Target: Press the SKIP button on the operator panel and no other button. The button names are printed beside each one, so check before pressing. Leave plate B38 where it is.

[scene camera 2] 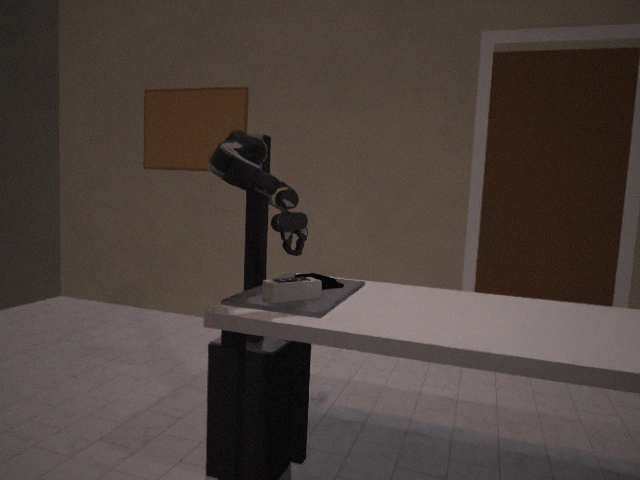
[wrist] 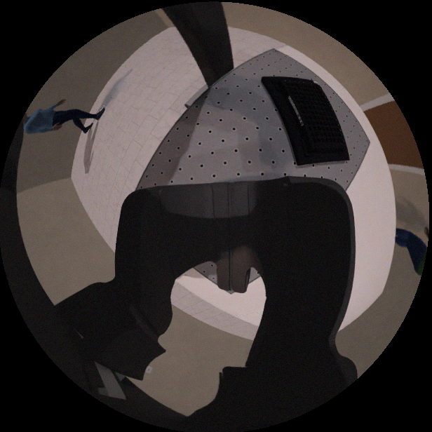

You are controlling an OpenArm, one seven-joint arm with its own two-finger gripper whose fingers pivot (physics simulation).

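Note:
The operator panel (scene camera 2: 292,290) is a pale box with dark shapes on its top. It stands on a grey perforated board (scene camera 2: 330,300) (wrist: 237,172) near the table's left end. Its button names cannot be read in the scene view, and the panel does not show in the wrist view, where the gripper body covers much of the board. My gripper (scene camera 2: 294,252) (wrist: 237,238) is shut and empty, pointing down, in the air above the panel and touching nothing. Plate B38 cannot be identified by any readable label.
A black ribbed block (scene camera 2: 330,282) (wrist: 315,120) lies on the board behind the panel. The pale table (scene camera 2: 465,325) (wrist: 372,215) extends to the right. A dark post (scene camera 2: 255,232) (wrist: 212,45) rises at the board's far edge. Human figures (wrist: 42,120) (wrist: 412,247) stand in the room.

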